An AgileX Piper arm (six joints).
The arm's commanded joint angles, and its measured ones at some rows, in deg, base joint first. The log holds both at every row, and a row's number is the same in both.
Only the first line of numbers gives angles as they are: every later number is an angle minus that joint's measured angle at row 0.
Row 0, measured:
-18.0 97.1 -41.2 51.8 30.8 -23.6
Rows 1 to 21, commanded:
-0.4 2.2 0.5 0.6 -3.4 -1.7
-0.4 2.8 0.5 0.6 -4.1 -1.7
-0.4 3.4 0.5 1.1 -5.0 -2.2
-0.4 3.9 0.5 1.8 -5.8 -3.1
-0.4 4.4 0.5 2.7 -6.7 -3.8
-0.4 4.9 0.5 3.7 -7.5 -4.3
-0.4 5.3 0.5 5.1 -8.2 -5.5
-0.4 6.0 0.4 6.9 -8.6 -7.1
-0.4 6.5 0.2 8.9 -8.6 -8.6
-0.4 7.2 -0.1 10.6 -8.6 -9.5
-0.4 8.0 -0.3 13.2 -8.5 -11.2
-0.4 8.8 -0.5 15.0 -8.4 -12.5
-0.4 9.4 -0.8 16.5 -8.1 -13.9
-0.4 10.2 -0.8 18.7 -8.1 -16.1
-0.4 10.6 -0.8 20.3 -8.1 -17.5
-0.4 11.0 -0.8 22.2 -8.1 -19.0
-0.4 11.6 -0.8 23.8 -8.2 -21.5
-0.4 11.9 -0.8 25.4 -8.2 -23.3
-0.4 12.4 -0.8 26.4 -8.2 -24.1
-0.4 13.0 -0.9 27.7 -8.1 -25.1
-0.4 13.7 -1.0 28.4 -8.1 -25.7
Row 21, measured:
-0.1 10.2 -1.5 25.5 -6.5 -21.0
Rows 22 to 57, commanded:
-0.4 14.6 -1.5 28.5 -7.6 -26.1
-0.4 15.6 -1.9 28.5 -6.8 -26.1
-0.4 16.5 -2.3 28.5 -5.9 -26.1
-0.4 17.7 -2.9 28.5 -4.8 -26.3
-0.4 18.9 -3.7 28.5 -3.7 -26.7
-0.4 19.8 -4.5 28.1 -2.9 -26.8
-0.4 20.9 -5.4 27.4 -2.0 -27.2
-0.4 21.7 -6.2 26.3 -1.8 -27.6
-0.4 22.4 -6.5 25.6 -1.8 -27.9
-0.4 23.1 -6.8 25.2 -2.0 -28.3
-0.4 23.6 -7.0 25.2 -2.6 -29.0
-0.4 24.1 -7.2 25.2 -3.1 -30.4
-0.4 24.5 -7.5 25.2 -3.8 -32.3
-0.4 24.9 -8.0 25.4 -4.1 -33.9
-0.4 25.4 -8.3 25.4 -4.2 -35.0
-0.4 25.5 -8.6 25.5 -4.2 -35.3
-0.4 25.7 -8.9 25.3 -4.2 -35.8
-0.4 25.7 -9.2 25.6 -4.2 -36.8
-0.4 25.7 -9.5 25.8 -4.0 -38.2
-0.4 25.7 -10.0 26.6 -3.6 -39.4
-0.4 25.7 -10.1 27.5 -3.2 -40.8
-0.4 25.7 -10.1 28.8 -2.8 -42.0
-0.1 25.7 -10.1 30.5 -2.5 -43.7
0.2 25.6 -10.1 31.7 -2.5 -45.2
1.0 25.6 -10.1 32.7 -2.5 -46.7
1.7 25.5 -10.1 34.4 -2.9 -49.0
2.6 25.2 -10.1 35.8 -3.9 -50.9
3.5 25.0 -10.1 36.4 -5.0 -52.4
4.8 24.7 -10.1 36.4 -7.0 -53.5
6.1 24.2 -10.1 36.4 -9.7 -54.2
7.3 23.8 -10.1 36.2 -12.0 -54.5
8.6 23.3 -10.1 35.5 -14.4 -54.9
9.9 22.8 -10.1 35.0 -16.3 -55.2
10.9 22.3 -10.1 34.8 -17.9 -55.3
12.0 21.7 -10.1 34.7 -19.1 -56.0
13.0 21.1 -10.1 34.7 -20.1 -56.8
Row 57, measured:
9.5 20.2 -11.3 38.7 -8.1 -53.8
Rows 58 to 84, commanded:
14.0 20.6 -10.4 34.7 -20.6 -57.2
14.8 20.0 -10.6 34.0 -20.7 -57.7
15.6 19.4 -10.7 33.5 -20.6 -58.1
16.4 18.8 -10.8 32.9 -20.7 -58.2
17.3 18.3 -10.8 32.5 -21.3 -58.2
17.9 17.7 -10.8 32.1 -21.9 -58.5
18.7 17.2 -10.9 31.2 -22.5 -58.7
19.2 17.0 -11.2 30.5 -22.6 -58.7
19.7 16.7 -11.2 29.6 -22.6 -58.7
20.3 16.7 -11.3 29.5 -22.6 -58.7
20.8 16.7 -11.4 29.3 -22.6 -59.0
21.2 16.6 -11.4 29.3 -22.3 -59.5
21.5 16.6 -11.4 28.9 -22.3 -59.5
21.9 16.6 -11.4 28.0 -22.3 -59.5
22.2 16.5 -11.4 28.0 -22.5 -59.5
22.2 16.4 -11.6 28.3 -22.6 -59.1
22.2 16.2 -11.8 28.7 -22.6 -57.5
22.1 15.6 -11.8 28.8 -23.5 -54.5
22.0 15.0 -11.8 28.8 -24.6 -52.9
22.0 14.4 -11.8 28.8 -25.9 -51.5
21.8 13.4 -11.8 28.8 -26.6 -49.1
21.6 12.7 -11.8 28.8 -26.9 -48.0
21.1 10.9 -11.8 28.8 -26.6 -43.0
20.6 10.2 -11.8 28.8 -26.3 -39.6
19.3 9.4 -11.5 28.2 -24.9 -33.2
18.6 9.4 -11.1 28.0 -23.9 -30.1
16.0 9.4 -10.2 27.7 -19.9 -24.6
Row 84, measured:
20.5 10.3 -11.7 29.1 -25.5 -38.6
